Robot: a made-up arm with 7 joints.
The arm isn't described. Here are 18 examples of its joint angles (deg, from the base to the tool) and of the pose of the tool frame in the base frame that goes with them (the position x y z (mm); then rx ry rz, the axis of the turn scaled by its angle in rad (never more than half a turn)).
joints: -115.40 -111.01 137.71 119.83 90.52 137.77 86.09
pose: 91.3 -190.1 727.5 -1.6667 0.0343 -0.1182
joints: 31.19 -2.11 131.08 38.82 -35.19 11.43 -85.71
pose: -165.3 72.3 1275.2 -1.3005 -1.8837 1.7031
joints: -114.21 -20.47 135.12 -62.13 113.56 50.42 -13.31
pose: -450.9 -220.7 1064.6 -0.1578 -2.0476 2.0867
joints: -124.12 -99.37 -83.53 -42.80 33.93 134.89 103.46
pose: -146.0 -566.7 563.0 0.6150 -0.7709 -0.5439
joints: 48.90 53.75 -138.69 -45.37 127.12 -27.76 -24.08
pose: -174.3 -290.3 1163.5 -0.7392 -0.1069 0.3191
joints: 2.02 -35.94 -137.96 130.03 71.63 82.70 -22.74
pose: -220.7 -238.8 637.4 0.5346 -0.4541 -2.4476
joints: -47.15 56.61 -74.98 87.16 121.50 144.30 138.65
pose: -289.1 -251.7 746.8 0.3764 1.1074 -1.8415
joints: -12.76 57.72 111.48 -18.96 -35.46 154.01 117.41
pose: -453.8 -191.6 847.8 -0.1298 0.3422 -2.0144
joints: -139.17 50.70 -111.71 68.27 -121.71 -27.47 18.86
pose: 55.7 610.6 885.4 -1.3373 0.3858 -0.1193
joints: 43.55 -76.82 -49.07 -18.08 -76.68 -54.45 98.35
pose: 361.2 483.8 839.3 0.7116 -0.7919 -1.5202
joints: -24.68 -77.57 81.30 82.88 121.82 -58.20 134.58
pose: 426.7 268.8 765.5 0.7077 -1.7995 -0.7070
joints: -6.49 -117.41 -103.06 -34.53 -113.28 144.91 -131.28
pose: 326.3 94.5 65.1 -0.0080 1.3304 -0.1845
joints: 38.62 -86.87 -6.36 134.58 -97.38 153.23 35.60
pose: 76.3 174.2 173.2 0.0461 1.7430 1.8587
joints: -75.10 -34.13 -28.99 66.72 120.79 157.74 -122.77
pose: -13.3 -505.8 546.9 0.3290 0.8720 -2.7489
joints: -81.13 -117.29 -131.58 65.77 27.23 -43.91 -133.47
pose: -311.1 -567.3 679.2 1.9443 2.1552 0.2802
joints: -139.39 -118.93 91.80 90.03 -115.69 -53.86 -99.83
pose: -108.7 -650.4 412.8 0.0741 1.5307 1.3972
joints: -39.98 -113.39 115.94 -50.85 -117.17 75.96 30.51
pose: 65.5 -689.2 394.3 0.6603 0.6483 -1.7159
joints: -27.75 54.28 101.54 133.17 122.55 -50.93 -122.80
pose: 2.0 206.7 255.0 0.1396 0.3532 3.0946
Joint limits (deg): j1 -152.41..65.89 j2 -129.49..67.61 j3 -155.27..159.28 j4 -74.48..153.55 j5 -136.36..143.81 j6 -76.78..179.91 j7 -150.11..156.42
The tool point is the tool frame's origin. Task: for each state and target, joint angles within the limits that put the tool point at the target. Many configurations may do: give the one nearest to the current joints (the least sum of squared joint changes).
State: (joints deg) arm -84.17 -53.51 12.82 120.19 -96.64 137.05 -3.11
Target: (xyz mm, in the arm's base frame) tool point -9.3 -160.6 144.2
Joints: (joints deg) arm -94.93 -84.91 -19.31 143.46 -88.49 133.69 -2.46
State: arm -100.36 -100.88 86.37 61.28 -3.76 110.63 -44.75
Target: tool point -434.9 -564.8 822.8
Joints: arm -132.12 -68.60 90.90 30.30 -30.25 92.01 -48.52
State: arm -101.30 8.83 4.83 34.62 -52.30 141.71 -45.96
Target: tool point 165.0 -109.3 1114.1
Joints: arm -94.96 19.34 29.50 80.08 -53.80 157.87 -44.58
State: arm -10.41 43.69 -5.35 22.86 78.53 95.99 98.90
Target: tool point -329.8 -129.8 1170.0
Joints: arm -2.36 42.61 -13.43 12.53 76.24 74.85 101.48
